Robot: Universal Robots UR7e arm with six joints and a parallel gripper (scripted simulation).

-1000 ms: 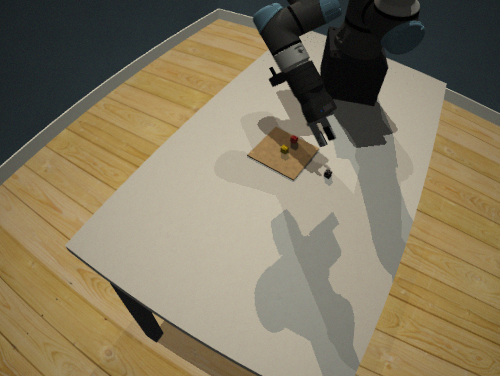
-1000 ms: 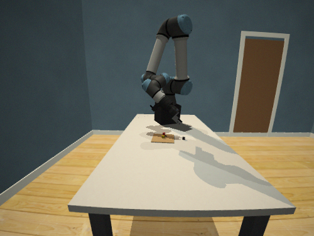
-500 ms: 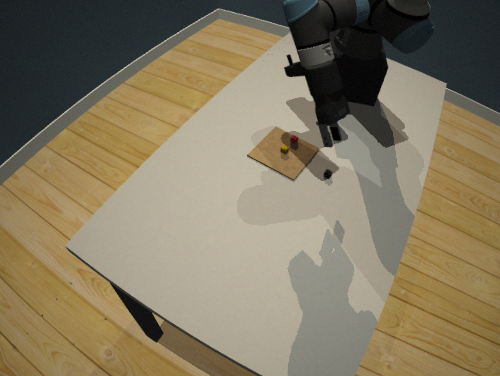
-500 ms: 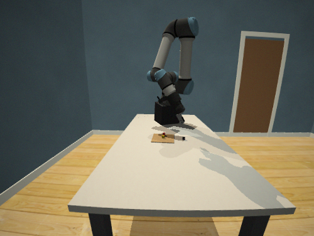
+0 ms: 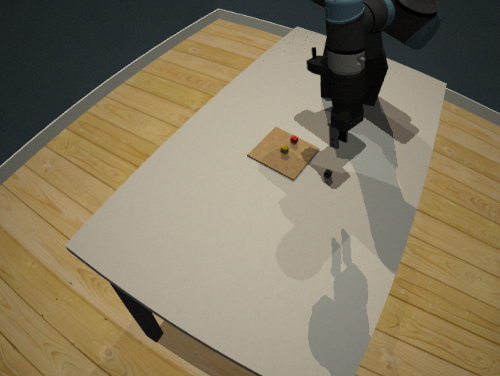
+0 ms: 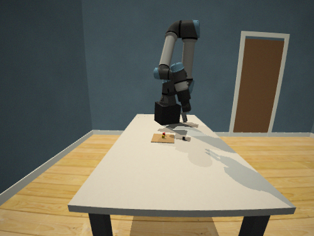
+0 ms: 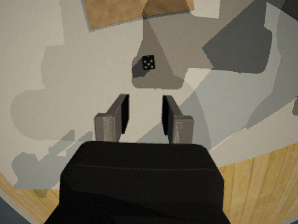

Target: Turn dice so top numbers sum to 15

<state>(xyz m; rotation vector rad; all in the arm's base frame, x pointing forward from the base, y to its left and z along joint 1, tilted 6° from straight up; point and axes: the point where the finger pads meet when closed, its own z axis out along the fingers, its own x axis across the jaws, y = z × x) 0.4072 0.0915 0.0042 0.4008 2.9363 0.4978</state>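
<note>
Right now my hand is 13 cm above the black die. From my hand the other things lie so: yellow die 13 cm to the right, 12 cm below, 1 cm behind; then red die 13 cm to the right, 12 cm below, 6 cm behind; then brown mat 13 cm to the right, 13 cm below, 1 cm behind.
</note>
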